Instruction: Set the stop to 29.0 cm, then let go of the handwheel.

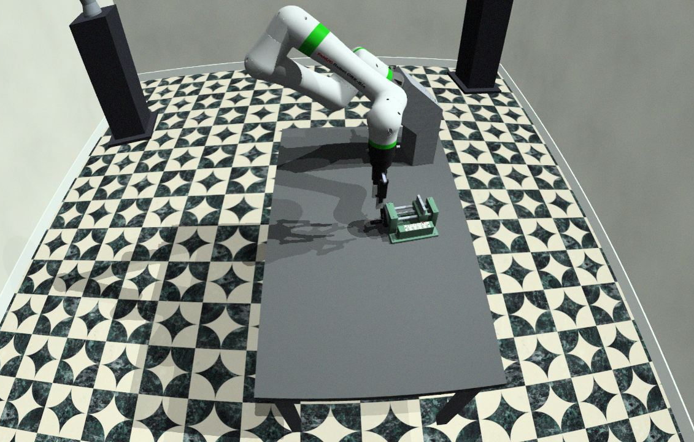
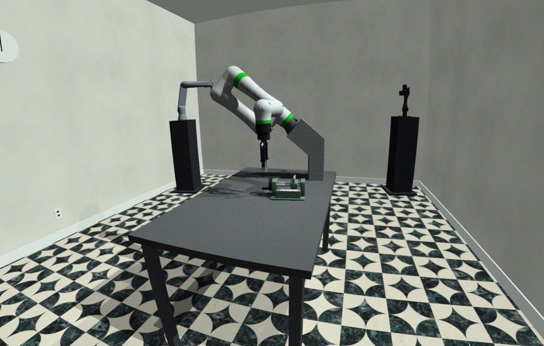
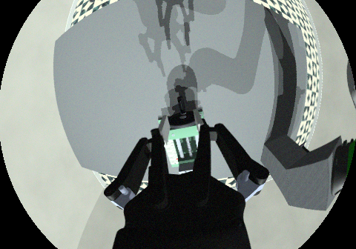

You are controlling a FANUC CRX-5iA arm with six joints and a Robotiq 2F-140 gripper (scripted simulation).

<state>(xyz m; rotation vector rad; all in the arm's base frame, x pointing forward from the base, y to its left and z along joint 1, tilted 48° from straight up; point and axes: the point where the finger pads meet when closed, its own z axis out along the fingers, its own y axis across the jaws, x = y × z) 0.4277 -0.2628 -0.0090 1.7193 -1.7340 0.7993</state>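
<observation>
The black handwheel is 2 cm to the left of my hand and 14 cm below it. Round my hand: green stop fixture 2 cm ahead, 18 cm to the left, 10 cm below.
</observation>
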